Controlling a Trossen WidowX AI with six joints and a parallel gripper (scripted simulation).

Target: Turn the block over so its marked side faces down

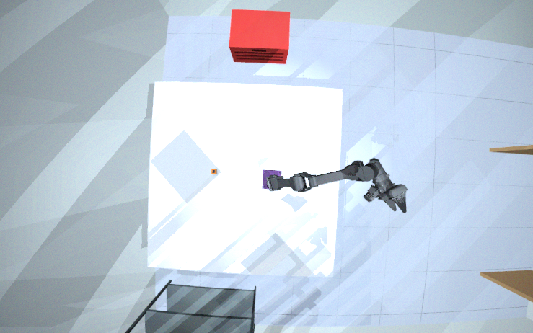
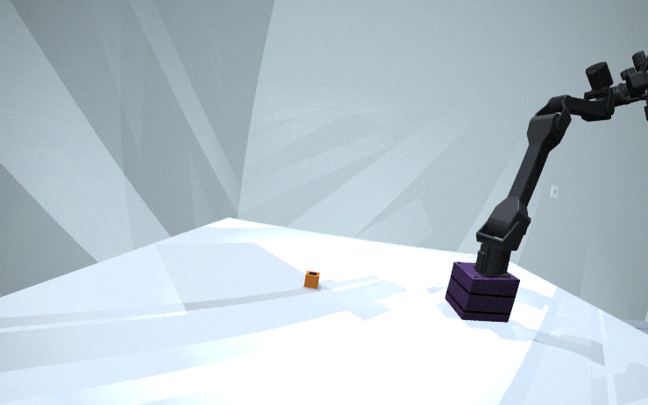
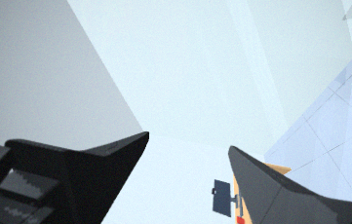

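Now: the orange block 850 mm ahead of my gripper tip, 620 mm below it and 90 mm to the right of it.
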